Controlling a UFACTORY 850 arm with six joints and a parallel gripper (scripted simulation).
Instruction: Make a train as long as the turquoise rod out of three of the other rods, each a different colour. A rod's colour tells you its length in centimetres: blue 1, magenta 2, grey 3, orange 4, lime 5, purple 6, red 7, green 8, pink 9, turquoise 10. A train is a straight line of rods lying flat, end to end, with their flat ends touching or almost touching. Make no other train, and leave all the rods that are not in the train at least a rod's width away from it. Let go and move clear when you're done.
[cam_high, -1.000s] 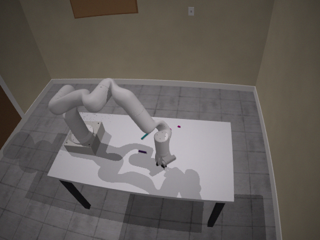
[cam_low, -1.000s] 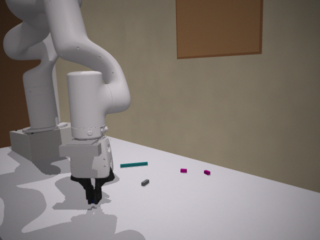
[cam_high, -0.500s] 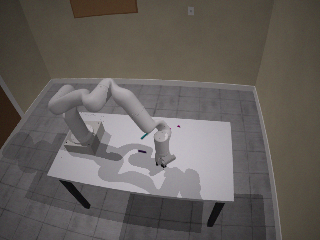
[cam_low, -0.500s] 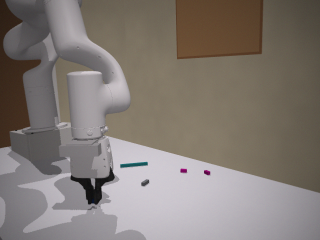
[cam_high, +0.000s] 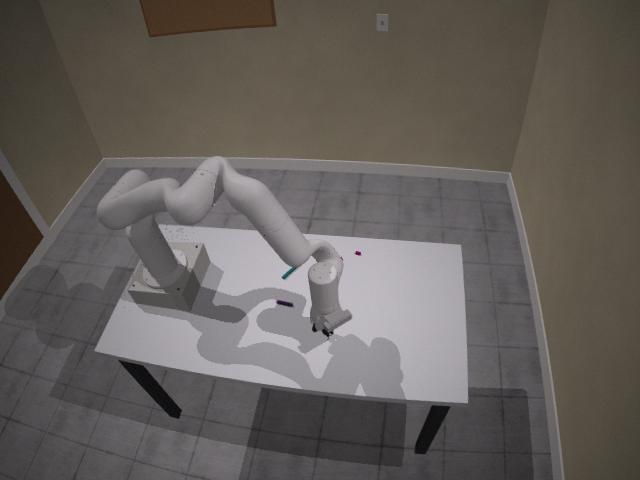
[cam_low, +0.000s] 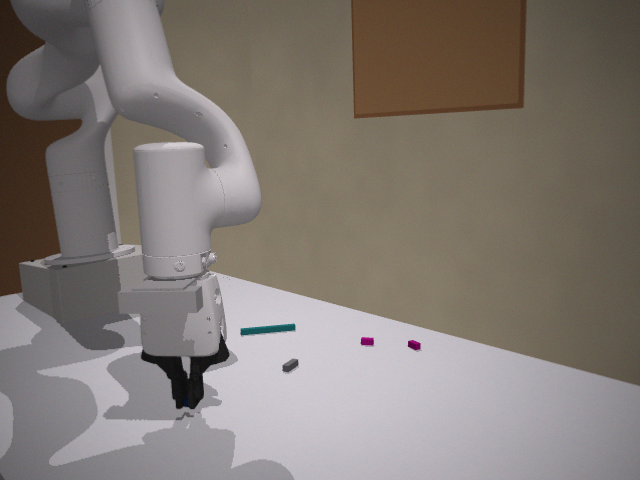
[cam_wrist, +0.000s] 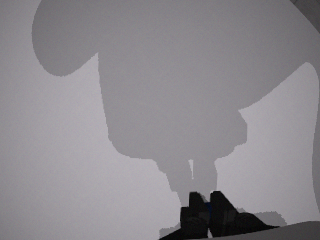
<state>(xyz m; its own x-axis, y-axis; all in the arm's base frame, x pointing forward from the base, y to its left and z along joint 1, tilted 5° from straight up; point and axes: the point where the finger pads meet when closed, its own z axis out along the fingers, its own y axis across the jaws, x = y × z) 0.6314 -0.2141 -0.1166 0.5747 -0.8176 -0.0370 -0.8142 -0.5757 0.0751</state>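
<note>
Right now the blue rod is 2 cm below my hand. From my hand the other things lie so: purple rod (17 cm behind, 13 cm to the left, 3 cm below); turquoise rod (15 cm behind, 29 cm to the left, 3 cm below); grey rod (19 cm to the left, 3 cm below).
</note>
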